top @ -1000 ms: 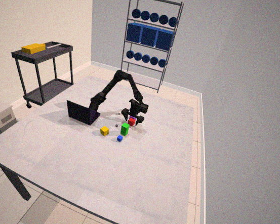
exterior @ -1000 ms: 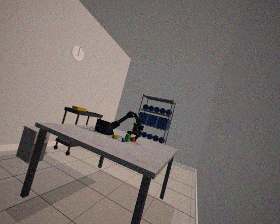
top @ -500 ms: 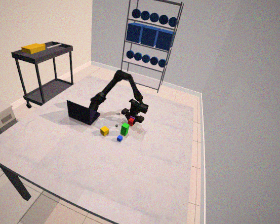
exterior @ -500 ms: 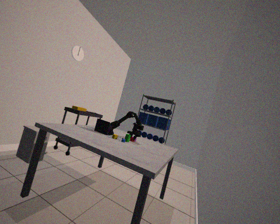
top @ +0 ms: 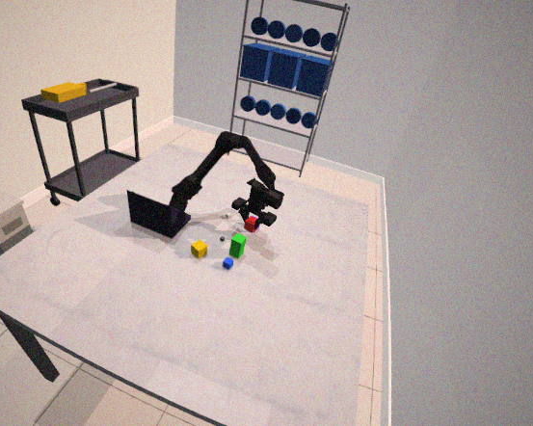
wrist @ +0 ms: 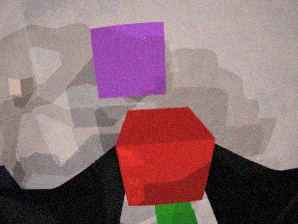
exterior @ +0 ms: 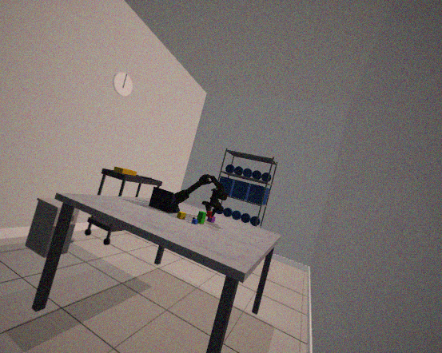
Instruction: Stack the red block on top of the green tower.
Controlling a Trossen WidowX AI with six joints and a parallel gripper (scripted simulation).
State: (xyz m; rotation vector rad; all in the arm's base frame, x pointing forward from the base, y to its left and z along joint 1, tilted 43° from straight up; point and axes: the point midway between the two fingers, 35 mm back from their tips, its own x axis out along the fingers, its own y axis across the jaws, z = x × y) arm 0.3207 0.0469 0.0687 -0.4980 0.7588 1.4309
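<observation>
Now: the purple block 60 mm to the left of my gripper tip, 30 mm below it and 10 mm behind it. From my gripper tip the other things lie so: red block 10 mm above; small blue block 200 mm to the right, 40 mm below; yellow block 200 mm to the right, 130 mm behind, 30 mm below.
</observation>
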